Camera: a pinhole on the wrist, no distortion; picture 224 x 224 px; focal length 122.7 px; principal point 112.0 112.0 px. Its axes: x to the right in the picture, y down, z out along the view. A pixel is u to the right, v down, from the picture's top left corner.
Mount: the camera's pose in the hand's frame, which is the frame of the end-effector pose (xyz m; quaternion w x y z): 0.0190 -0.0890 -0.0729 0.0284 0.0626 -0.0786 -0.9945
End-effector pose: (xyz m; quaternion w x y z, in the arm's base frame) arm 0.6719 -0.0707 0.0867 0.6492 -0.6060 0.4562 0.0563
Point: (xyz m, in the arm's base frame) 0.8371 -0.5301 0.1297
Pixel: behind the camera
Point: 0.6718 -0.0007 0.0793
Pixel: 131.1 38.3
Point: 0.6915 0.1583 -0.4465
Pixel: outside the picture
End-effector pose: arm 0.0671 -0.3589 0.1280 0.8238 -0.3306 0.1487 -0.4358
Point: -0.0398 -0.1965 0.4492
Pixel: 176.3 176.8
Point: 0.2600 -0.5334 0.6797
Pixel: 26.1 204.3
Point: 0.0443 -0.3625 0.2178
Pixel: 120.8 117.9
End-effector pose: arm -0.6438 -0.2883 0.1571 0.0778 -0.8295 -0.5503 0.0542
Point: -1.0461 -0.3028 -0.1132
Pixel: 159.5 197.4
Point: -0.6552 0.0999 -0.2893
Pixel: 11.8 134.0
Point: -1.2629 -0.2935 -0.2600
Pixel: 159.7 215.6
